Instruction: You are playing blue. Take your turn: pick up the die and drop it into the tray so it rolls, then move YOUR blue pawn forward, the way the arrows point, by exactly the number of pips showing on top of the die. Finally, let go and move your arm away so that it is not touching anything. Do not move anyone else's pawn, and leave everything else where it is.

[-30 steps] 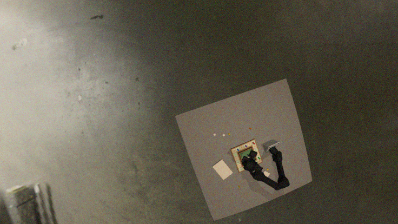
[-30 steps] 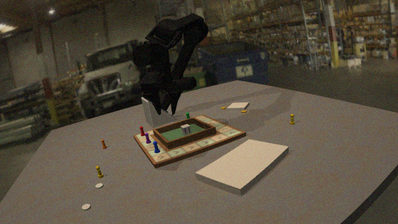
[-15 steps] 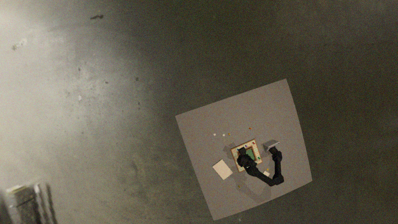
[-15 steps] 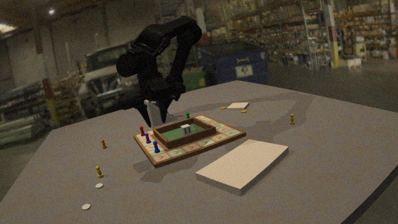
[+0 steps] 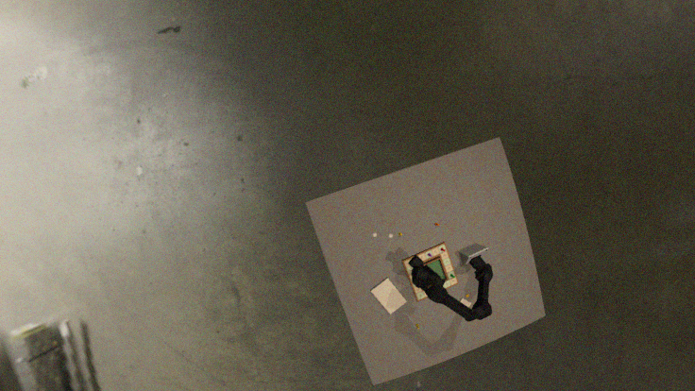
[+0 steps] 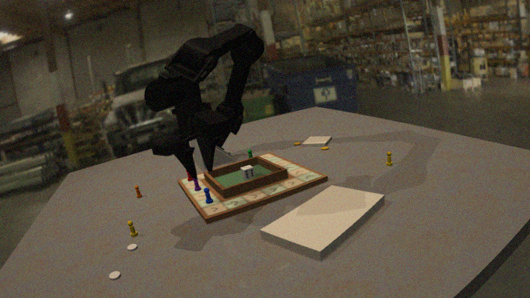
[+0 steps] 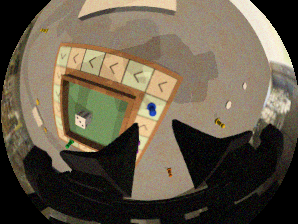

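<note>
My gripper tip is 50 mm above the blue pawn. From my gripper tip the other things lie so: red pawn 180 mm behind, 10 mm to the right, 50 mm below; purple pawn 90 mm behind, 10 mm to the right, 50 mm below; white die 80 mm behind, 120 mm to the left, 50 mm below.
</note>
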